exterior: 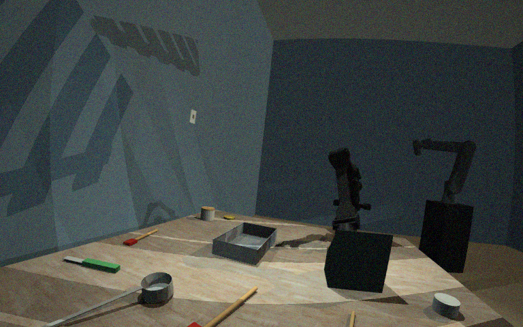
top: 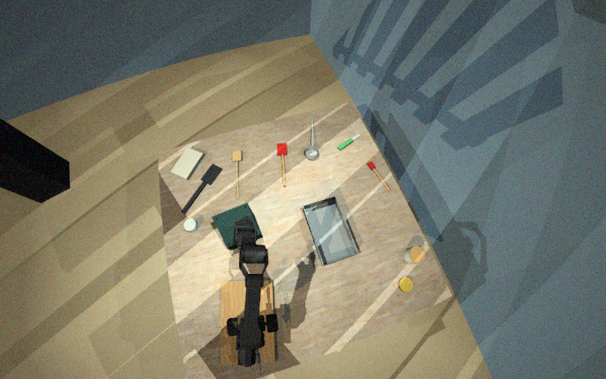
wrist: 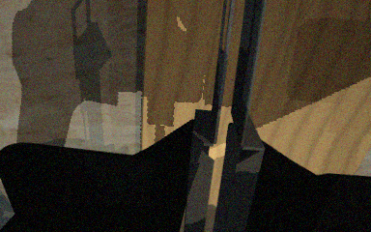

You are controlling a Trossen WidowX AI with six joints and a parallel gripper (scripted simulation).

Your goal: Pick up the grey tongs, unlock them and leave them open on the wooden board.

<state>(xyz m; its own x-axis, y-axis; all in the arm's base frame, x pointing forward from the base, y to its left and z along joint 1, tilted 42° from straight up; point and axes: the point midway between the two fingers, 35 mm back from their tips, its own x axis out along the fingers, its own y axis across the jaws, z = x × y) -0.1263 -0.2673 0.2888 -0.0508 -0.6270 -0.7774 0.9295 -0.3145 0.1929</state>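
Right now my gripper tip is 60 mm past the wooden board, 10 mm to the right of it and 110 mm above it. Round my gripper tip: green-handled tool 880 mm ahead, 610 mm to the left, 110 mm below; then roasting tin 480 mm ahead, 200 mm to the left, 80 mm below.
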